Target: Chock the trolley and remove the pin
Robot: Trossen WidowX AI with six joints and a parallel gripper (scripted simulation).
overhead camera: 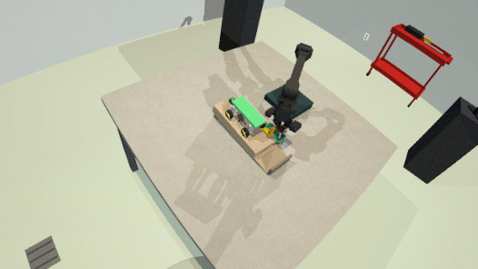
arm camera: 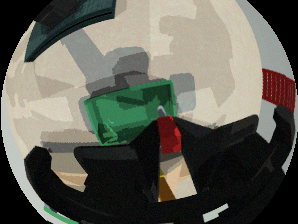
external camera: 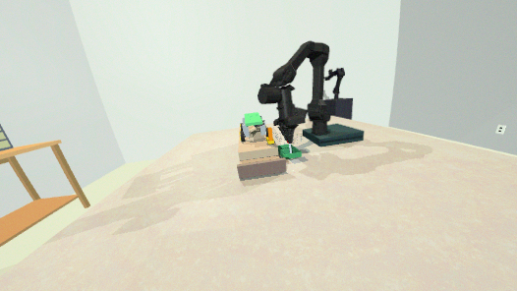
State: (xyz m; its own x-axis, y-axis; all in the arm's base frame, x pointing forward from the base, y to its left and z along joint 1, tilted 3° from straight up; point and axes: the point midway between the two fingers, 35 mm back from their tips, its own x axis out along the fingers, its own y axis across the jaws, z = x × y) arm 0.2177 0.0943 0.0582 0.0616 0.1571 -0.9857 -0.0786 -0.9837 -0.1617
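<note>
Now: the green tray 3 cm to the right of my gripper tip and 6 cm below it. Round my gripper tip: yellow chock (6 cm ahead, 5 cm to the right, 3 cm above); red-headed stop pin (right at my gripper tip); green-topped trolley (10 cm ahead, 16 cm to the right, 6 cm above).
</note>
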